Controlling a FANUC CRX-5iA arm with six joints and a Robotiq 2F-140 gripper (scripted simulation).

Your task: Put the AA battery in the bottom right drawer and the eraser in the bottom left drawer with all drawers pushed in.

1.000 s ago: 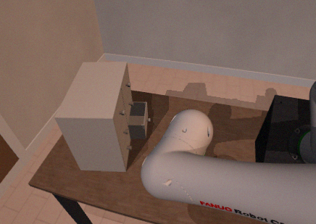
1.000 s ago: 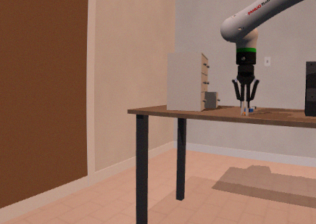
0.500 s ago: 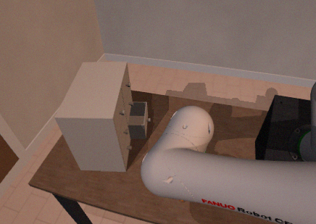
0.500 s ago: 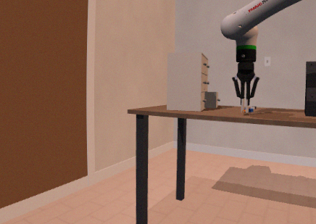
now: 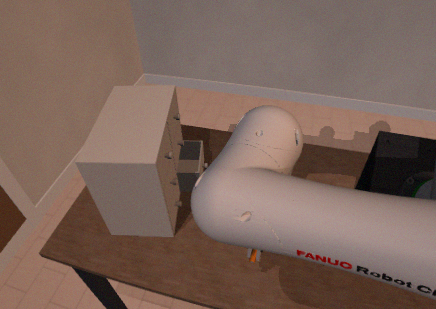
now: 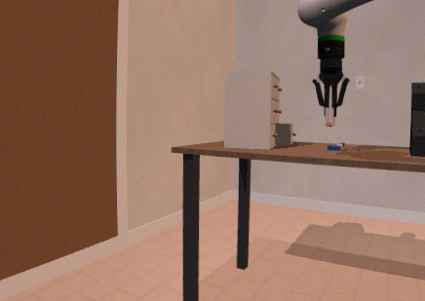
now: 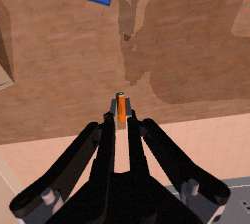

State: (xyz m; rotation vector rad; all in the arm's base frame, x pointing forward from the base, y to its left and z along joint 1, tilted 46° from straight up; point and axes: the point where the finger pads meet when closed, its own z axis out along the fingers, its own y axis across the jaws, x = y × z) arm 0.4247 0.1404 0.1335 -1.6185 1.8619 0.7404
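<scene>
Now: hand 2 cm short of the blue AA battery, 19 cm to the left of it and 12 cm above it. From my hand the other things lie so: orange AA battery (3 cm below); eraser (39 cm to the right, 13 cm below).
</scene>
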